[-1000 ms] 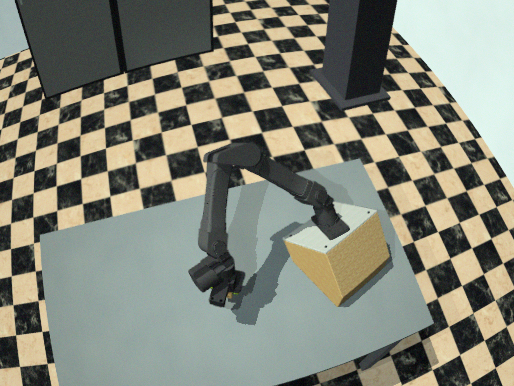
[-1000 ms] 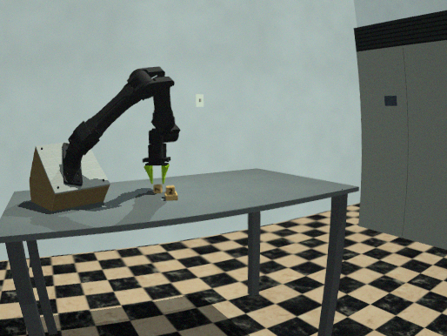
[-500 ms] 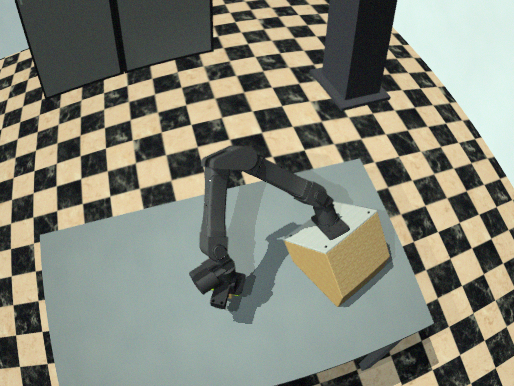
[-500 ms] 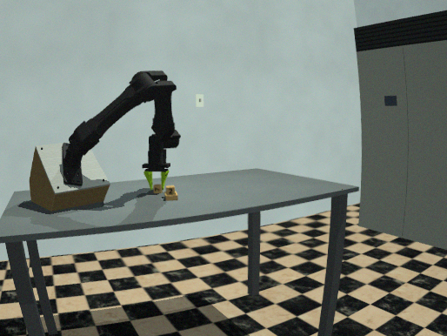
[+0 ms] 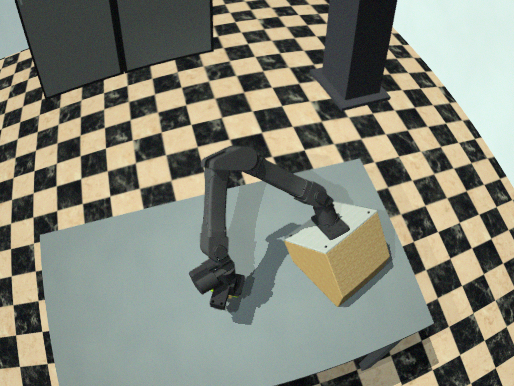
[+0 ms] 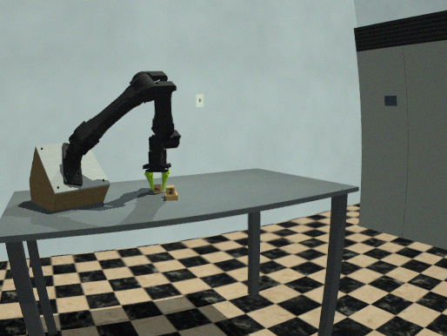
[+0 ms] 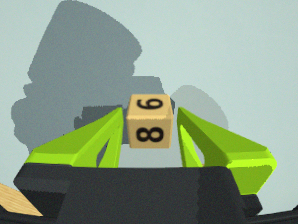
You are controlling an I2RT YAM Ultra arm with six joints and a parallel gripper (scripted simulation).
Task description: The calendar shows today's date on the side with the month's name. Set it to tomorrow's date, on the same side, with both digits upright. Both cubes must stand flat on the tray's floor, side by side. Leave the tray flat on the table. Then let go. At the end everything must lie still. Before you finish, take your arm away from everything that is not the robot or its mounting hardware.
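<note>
My gripper is now 13 cm to the left of the tan tray, 1 cm past it and 1 cm above it.
</note>
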